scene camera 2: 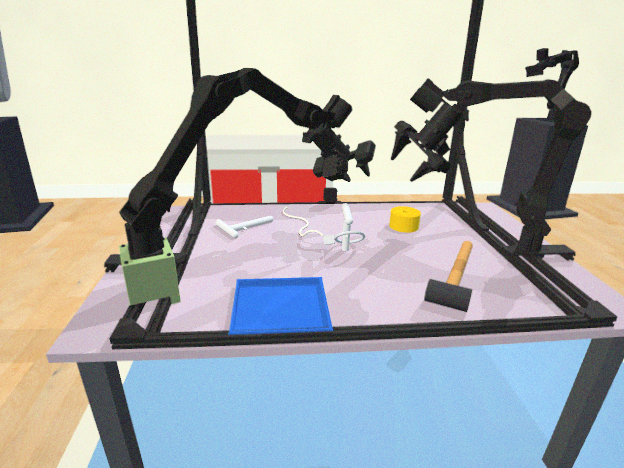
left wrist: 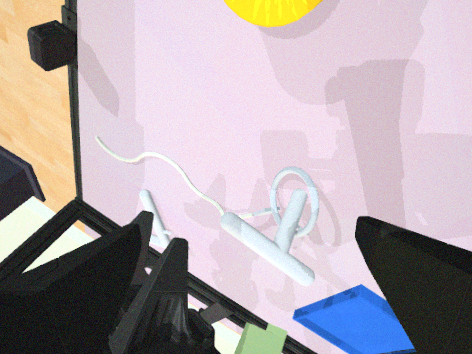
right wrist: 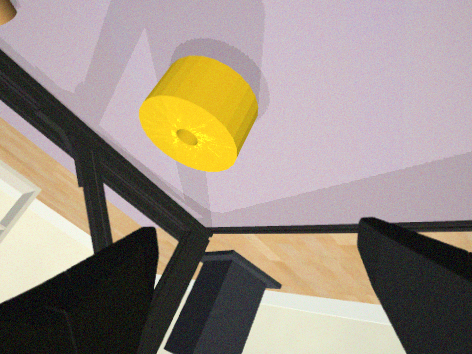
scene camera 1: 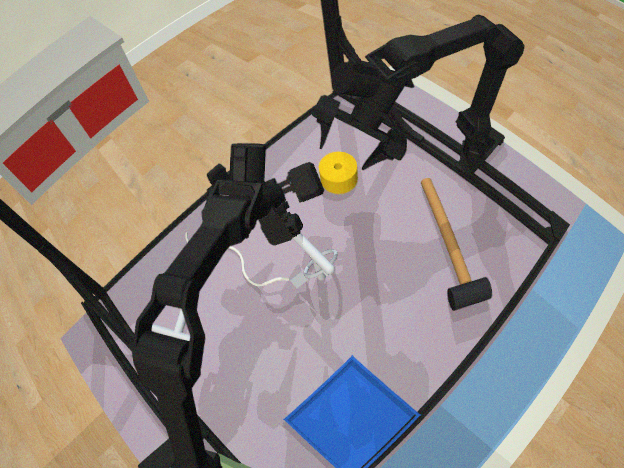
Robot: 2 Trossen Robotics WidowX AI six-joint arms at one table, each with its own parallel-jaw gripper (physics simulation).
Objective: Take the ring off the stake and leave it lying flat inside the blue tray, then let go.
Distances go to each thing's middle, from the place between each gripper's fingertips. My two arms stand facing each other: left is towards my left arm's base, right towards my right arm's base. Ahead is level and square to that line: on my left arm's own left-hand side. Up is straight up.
Labels:
Now: left hand 160 mm to the left of the stake crossbar [left wrist: 232, 223], 100 mm above it and 30 mm short of it. The rest, counted from my left hand: hammer [scene camera 1: 469, 292]: 250 mm ahead, 180 mm below, 50 mm to the left; yellow cylinder [scene camera 1: 338, 171]: 180 mm below, 70 mm to the left, 70 mm behind; ring [left wrist: 273, 209]: 170 mm below, 160 mm to the right, 40 mm ahead.
Right now the stake crossbar is 9 cm ahead of my right hand, 6 cm to the right of it and 7 cm below it. Round my right hand: hammer 30 cm ahead, 14 cm to the left, 14 cm below; yellow cylinder 1 cm behind, 16 cm to the left, 14 cm below; ring 9 cm ahead, 7 cm to the right, 14 cm below.

